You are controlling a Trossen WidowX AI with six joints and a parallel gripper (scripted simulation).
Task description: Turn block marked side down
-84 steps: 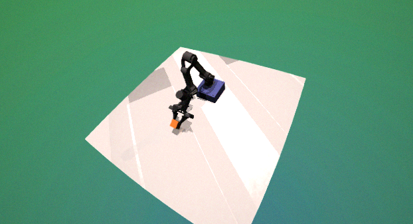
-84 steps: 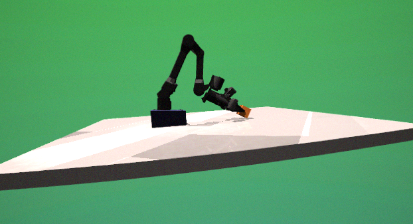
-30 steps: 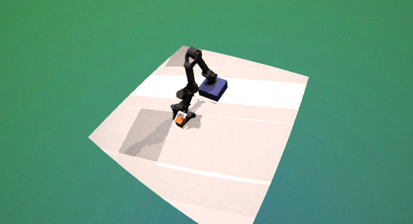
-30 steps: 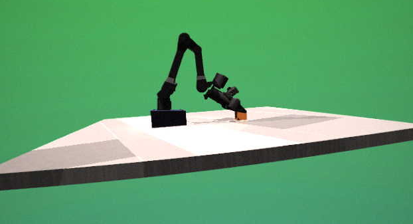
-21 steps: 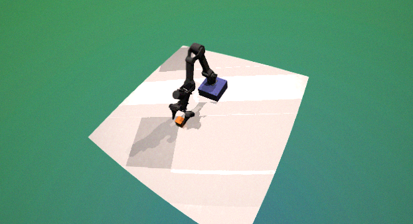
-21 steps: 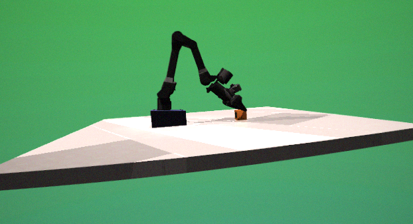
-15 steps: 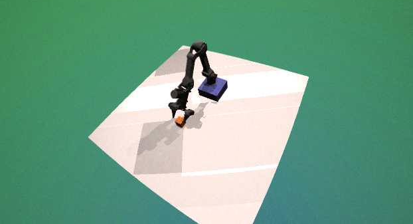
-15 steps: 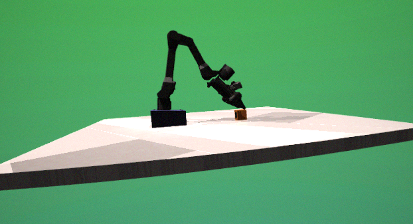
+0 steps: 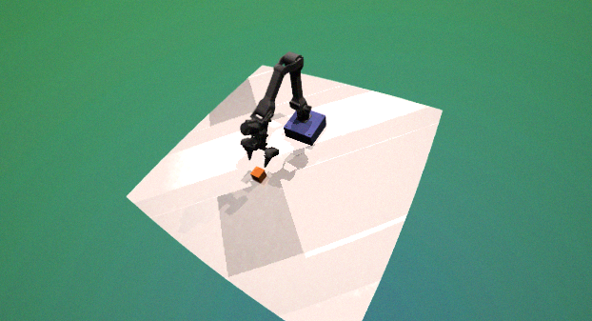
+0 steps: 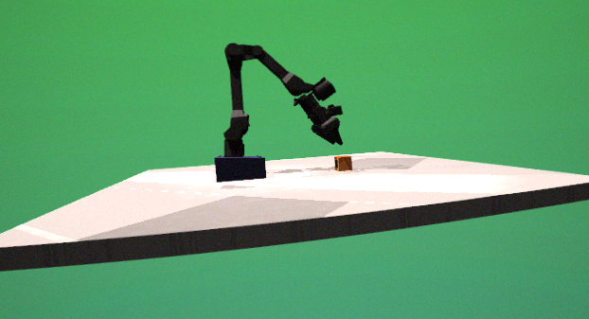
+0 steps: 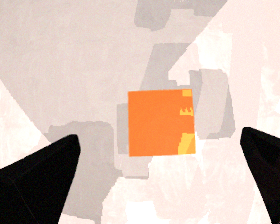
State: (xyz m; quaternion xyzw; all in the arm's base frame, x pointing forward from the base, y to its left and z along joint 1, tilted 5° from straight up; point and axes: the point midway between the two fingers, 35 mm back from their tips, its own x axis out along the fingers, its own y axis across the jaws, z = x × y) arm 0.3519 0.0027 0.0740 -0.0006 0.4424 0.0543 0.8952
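The block is 7 cm below my gripper tip.
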